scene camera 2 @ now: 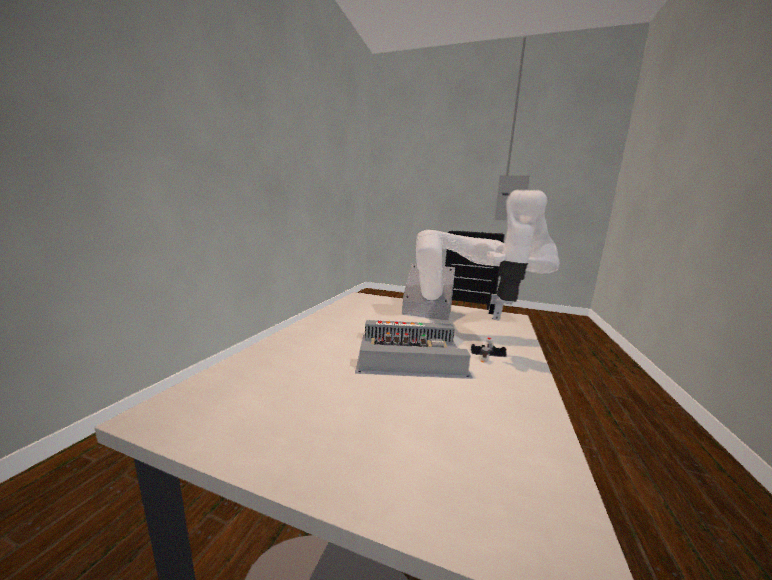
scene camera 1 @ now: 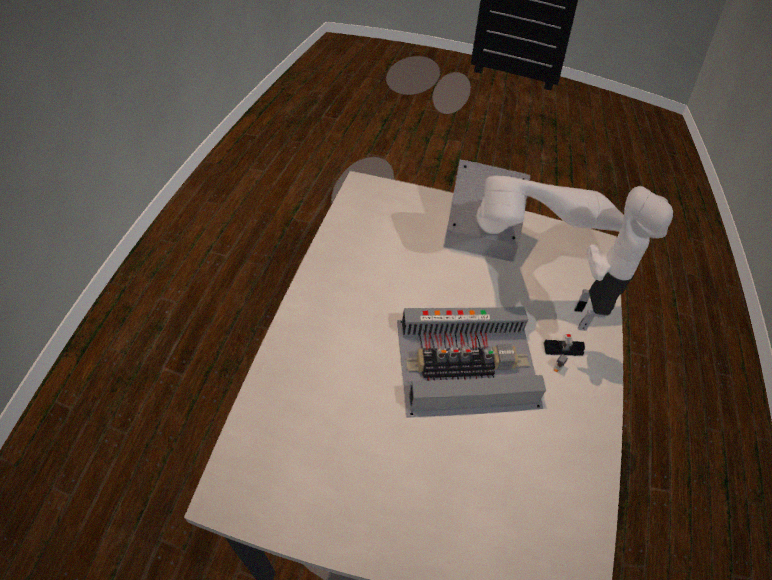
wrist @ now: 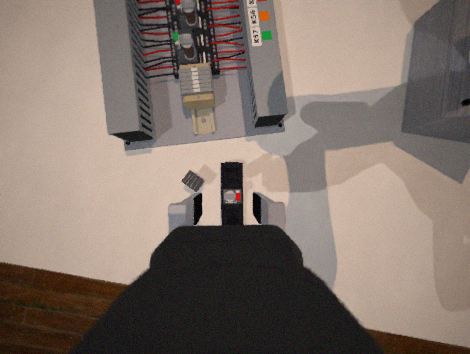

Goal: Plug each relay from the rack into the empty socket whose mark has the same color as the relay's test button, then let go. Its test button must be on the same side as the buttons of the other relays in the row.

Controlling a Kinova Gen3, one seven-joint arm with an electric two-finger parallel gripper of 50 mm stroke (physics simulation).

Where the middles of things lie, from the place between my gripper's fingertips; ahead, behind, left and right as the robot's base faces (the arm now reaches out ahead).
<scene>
I see my gripper 11 cm above the black rack (wrist: pixel 231 172) and 1 cm past it.
</scene>
